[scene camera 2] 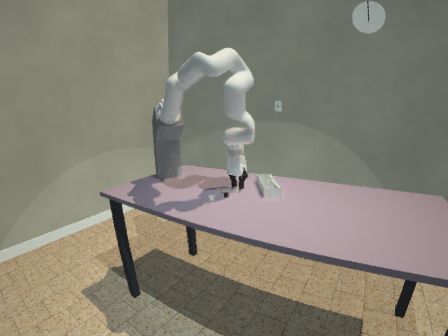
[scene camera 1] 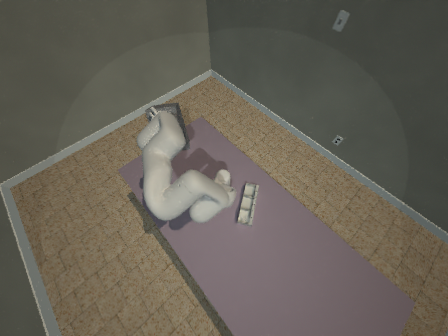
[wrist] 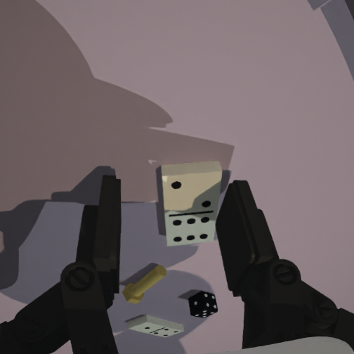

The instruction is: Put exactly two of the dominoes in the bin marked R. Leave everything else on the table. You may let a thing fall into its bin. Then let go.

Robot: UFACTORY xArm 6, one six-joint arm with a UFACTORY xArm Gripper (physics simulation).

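Frame: origin at the arm's base, x ahead, y up, z right, level; millimetres.
Seen in the pictures: gripper, between the fingertips: (scene camera 2: 237, 187); arm's base, origin of its link: (scene camera 2: 169, 114).
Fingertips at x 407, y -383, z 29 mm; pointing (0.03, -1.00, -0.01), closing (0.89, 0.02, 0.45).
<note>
Pixels of each thing's top centre, then the offset from my fingertips to it. Level surfaces: height alone.
- pale speck, centre of its top: (scene camera 2: 237, 188) dx +5, dy -1, dz +13 mm
- white bin tray, centre of its top: (scene camera 2: 268, 180) (scene camera 1: 248, 202) dx +150, dy +38, dz -43 mm
- small pale thing, centre of its top: (scene camera 2: 211, 197) dx -76, dy -1, dz +163 mm
- purple table, height of its surface: dy -8 mm
A white domino (wrist: 191, 202) with two and six pips lies flat between my fingertips, nearer the right finger in the wrist view. In the scene camera 2 view it is a pale speck (scene camera 2: 236, 189) under the fingers. My gripper (wrist: 172, 200) (scene camera 2: 237, 188) is open, pointing down low over the table, and holds nothing. A second white domino (wrist: 156, 326) lies farther down in the wrist view. The white bin tray (scene camera 1: 241, 218) (scene camera 2: 272, 192) has three compartments and stands beside the gripper; the letters on it are too small to read, so I cannot tell which is R.
A yellow bolt (wrist: 145, 284) and a black die (wrist: 203, 304) lie between the two dominoes. A small pale thing (scene camera 2: 211, 198) lies on the purple table (scene camera 1: 280, 265) (scene camera 2: 340, 220). The arm's grey pedestal (scene camera 2: 168, 150) stands at the table's far left end in the scene camera 2 view.
</note>
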